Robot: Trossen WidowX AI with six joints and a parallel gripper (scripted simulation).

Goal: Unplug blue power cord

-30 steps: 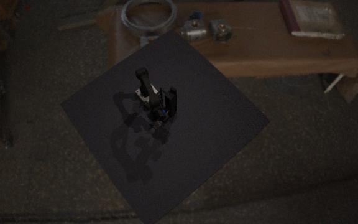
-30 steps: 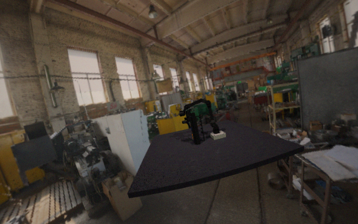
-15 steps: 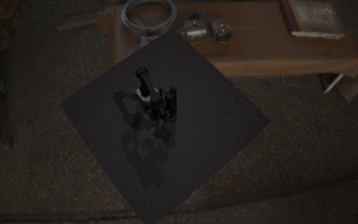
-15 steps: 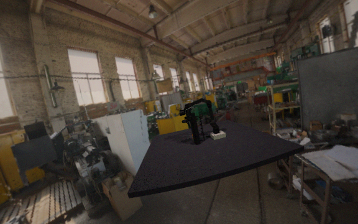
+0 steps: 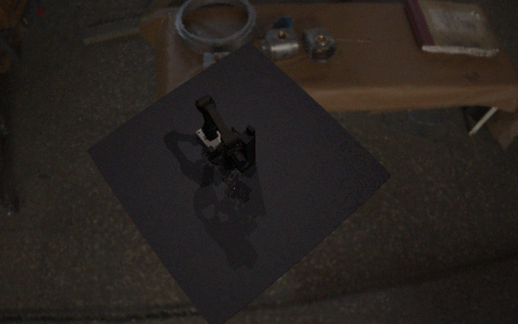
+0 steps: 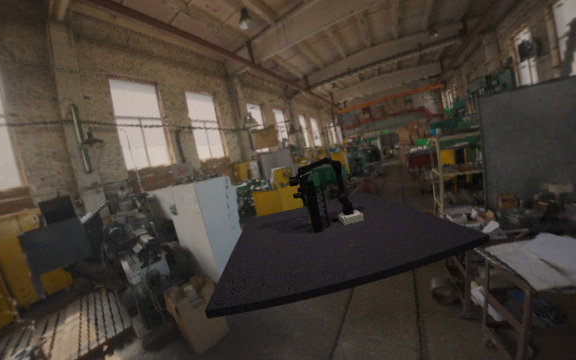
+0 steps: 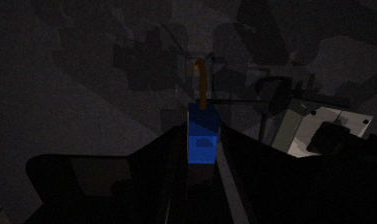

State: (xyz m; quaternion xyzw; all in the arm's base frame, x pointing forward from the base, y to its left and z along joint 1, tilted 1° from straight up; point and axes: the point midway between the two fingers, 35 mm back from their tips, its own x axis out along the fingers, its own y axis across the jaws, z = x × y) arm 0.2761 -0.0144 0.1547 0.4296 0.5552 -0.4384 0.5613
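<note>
The blue plug lies 3 cm to the left of my gripper tip, 1 cm below it and 1 cm behind it.
</note>
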